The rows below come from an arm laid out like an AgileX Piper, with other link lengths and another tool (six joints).
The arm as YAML. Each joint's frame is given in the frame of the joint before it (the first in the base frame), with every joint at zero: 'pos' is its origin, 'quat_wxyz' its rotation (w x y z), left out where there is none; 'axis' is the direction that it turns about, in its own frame. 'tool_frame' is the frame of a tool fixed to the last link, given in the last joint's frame.
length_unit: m
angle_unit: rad
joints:
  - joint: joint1
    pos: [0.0, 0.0, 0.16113]
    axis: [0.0, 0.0, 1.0]
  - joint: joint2
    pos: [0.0, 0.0, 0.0]
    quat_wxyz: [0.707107, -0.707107, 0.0, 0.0]
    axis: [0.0, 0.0, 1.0]
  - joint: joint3
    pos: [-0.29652, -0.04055, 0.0]
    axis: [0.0, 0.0, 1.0]
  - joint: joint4
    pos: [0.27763, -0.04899, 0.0]
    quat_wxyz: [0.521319, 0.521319, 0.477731, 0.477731]
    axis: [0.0, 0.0, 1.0]
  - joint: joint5
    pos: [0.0, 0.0, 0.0]
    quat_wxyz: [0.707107, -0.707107, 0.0, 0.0]
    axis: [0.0, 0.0, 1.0]
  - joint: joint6
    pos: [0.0, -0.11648, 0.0]
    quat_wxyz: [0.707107, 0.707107, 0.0, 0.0]
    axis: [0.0, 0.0, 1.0]
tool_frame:
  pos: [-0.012, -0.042, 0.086]
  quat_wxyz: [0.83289, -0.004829, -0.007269, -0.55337]
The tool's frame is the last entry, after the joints.
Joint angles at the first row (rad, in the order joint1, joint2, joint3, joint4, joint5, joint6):
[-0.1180 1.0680 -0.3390 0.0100 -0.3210 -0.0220]
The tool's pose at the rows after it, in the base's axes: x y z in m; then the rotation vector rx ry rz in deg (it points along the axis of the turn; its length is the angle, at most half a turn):
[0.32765 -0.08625 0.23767 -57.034 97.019 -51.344]
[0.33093 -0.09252 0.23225 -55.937 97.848 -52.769]
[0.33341 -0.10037 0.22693 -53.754 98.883 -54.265]
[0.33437 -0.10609 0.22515 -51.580 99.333 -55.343]
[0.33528 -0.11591 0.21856 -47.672 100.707 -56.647]
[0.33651 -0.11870 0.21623 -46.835 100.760 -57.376]
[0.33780 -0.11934 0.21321 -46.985 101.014 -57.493]
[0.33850 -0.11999 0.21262 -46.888 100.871 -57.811]
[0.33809 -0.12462 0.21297 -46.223 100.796 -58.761]
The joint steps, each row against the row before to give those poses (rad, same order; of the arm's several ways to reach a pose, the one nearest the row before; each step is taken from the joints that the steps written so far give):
[0.0000 0.0550 0.0000 0.0570 -0.0790 -0.0550]
[0.0000 0.0440 0.0000 0.0599 -0.0490 -0.0499]
[0.0000 0.0460 0.0000 0.0631 -0.0580 -0.0371]
[0.0000 0.0270 0.0000 0.0390 -0.0440 -0.0130]
[0.0000 0.0520 0.0000 0.0600 -0.0710 -0.0050]
[0.0000 0.0240 0.0000 0.0101 -0.0330 0.0000]
[0.0000 0.0160 -0.0010 -0.0001 -0.0110 0.0000]
[0.0000 0.0090 0.0000 0.0000 -0.0130 0.0000]
[-0.0120 0.0100 0.0000 -0.0031 -0.0190 0.0010]

